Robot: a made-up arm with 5 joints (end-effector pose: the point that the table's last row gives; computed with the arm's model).
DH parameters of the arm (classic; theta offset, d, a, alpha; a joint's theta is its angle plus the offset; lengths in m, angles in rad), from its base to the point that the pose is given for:
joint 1: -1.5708 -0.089 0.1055 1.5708
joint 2: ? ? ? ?
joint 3: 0 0.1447 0.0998 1.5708
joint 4: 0 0.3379 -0.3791 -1.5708
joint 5: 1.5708 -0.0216 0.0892 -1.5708
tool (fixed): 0 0.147 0 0
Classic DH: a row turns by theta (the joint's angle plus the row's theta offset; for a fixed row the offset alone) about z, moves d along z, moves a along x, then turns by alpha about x.
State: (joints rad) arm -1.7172 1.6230 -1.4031 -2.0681 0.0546
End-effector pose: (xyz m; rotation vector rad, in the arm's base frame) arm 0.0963 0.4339 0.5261 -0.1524 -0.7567 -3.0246
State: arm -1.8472 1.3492 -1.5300 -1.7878 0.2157
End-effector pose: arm 0.0014 0.2884 0.6128 0.0291 0.3170 2.8417
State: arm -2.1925 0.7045 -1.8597 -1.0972 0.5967
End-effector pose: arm -0.4835 0.1111 0.4617 -0.6464 -0.5570 2.5125
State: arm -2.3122 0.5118 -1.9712 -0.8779 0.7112
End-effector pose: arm -0.5972 0.1159 0.3046 -0.9514 -0.6992 2.4826
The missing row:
joint 2: -1.5708 0.0711 0.0923 -1.5708
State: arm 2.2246 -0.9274 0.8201 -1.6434 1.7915
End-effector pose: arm 0.2230 -0.2480 -0.8723 1.6629 0.9720 -0.9322
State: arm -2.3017 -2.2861 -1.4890 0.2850 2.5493
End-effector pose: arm -0.3448 0.2063 -0.3899 -0.0854 2.3602 1.1907
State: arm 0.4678 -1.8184 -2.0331 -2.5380 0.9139
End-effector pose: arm -0.1135 -0.5929 -0.6666 0.1480 2.4871 -1.2054
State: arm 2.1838 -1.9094 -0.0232 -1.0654 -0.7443
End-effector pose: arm 0.1158 -0.2130 -0.5803 -1.0432 -2.2413 -0.6250
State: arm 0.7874 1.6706 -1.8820 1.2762 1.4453
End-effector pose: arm -0.0840 0.2153 -0.4490 -1.7948 0.7646 1.1675
